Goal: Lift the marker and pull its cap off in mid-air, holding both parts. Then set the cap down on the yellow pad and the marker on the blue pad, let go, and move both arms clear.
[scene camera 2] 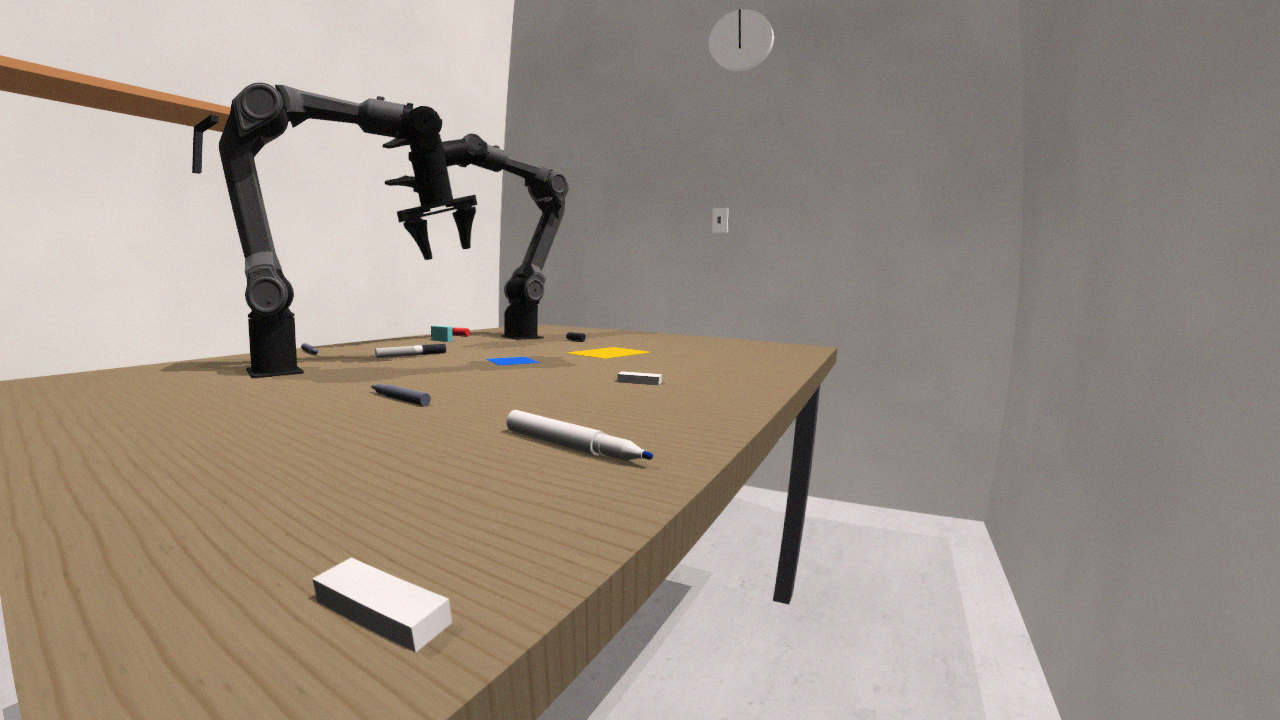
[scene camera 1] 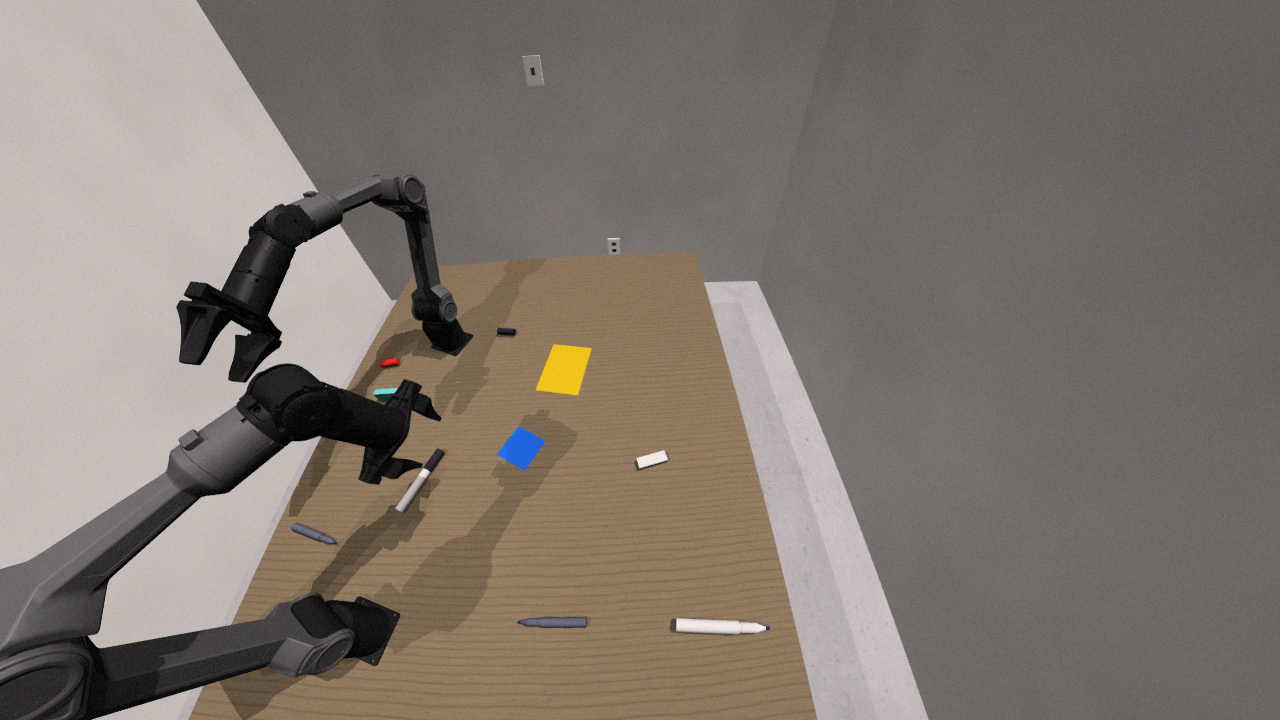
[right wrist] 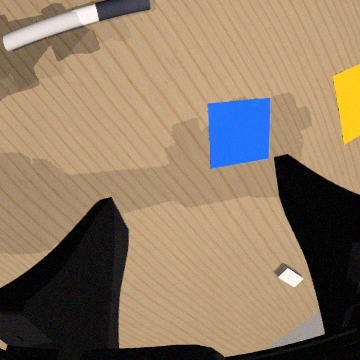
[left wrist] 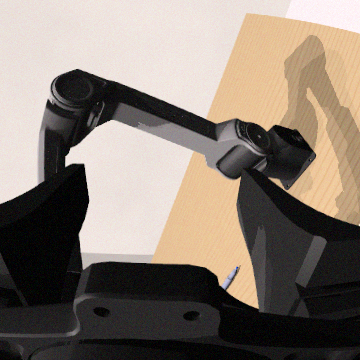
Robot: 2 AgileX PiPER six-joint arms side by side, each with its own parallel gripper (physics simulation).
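Note:
The marker lies on the table, with a white barrel and a dark cap on one end. The blue pad lies beyond the cap end, and the larger yellow pad lies farther off. My left gripper is open and empty, high up and out past the table's left edge in scene camera 1. My right gripper is open and empty, well above the table.
A red piece, teal block, black cylinder, white block, grey pens and white uncapped marker lie around. Another white block is nearest scene camera 2.

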